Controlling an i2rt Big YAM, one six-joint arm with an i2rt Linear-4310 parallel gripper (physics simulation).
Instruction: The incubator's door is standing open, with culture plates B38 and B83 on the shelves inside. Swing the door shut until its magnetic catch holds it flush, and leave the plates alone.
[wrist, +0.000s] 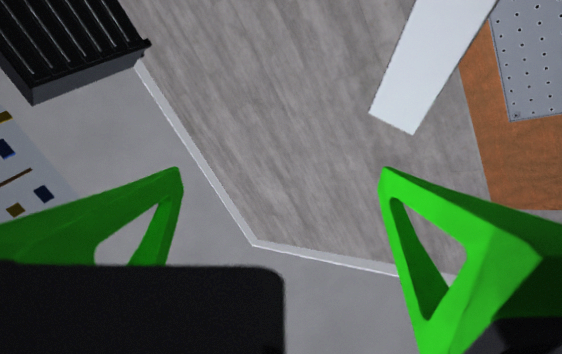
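Observation:
A pale white slab, which looks like part of the incubator's door, reaches down from the top edge at the upper right of the wrist view. Its lower end is free and slants. The rest of it is cut off by the frame, and whether it stands flush with the incubator cannot be told. Culture plates B38 and B83 and the shelves do not show. My gripper is open and empty, its two green fingers wide apart. The slab's lower end lies above and just right of the right fingertip in the view, apart from it.
A black ribbed rack stands at the upper left. A pale sheet with blue and gold marks lies at the left edge. A grey perforated plate over a brown wooden surface is at the right. The grey-brown tabletop has a pale edge.

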